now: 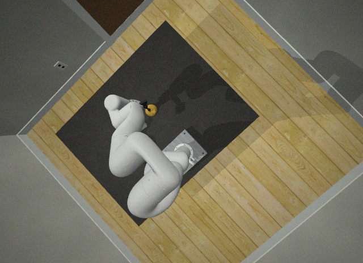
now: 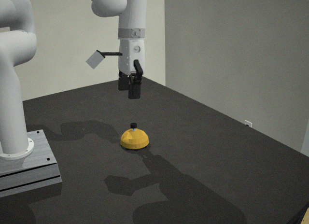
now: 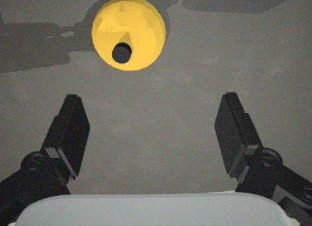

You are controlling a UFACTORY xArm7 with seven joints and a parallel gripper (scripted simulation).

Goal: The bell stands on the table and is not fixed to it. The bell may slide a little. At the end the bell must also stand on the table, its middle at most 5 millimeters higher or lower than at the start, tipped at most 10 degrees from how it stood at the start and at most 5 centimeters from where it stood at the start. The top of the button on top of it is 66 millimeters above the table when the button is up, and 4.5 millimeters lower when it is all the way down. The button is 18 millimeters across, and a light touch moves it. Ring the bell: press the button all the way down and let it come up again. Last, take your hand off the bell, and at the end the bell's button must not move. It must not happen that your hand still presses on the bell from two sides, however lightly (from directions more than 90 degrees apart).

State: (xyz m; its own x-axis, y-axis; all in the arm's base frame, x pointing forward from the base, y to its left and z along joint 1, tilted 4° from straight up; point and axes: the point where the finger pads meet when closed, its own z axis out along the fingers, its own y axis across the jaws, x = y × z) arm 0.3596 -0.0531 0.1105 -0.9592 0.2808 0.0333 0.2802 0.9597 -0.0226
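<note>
The black button is 1 cm behind my hand, 3 cm to the right of it and 10 cm below it. Round my hand: yellow dome bell 1 cm behind, 3 cm to the right, 11 cm below.
</note>
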